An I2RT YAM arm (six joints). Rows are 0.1 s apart.
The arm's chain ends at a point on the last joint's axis. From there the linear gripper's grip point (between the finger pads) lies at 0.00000 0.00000 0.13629 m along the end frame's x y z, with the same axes.
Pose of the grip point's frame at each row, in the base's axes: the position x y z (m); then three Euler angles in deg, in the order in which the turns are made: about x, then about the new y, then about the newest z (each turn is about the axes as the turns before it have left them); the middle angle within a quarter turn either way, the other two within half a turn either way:
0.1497 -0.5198 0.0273 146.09 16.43 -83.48
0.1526 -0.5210 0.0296 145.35 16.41 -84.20
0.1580 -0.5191 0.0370 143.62 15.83 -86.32
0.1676 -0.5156 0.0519 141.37 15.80 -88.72
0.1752 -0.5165 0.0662 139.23 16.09 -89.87
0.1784 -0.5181 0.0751 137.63 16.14 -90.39
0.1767 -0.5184 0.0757 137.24 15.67 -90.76
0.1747 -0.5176 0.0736 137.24 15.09 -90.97
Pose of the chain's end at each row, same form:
0.1112 -0.4469 0.1358 146.09 16.43 -83.48
0.1141 -0.4467 0.1372 145.35 16.41 -84.20
0.1208 -0.4413 0.1426 143.62 15.83 -86.32
0.1305 -0.4337 0.1543 141.37 15.80 -88.72
0.1374 -0.4310 0.1654 139.23 16.09 -89.87
0.1405 -0.4299 0.1718 137.63 16.14 -90.39
0.1399 -0.4293 0.1720 137.24 15.67 -90.76
0.1392 -0.4283 0.1702 137.24 15.09 -90.97

